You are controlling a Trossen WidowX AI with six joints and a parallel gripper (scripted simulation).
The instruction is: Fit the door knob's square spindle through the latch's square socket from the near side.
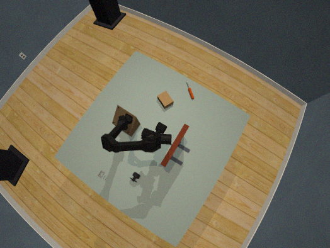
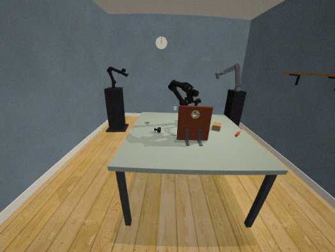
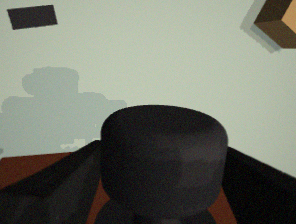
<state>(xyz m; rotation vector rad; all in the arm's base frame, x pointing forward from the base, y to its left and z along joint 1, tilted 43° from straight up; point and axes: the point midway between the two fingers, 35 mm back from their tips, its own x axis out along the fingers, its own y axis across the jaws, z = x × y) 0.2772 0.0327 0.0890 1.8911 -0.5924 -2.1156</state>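
Now: the dark door knob 40 mm ahead of my hand, 10 mm to the left of it and 30 mm below it. The rest, counted from my hand: wooden block: 120 mm behind, 350 mm to the left, 260 mm below.
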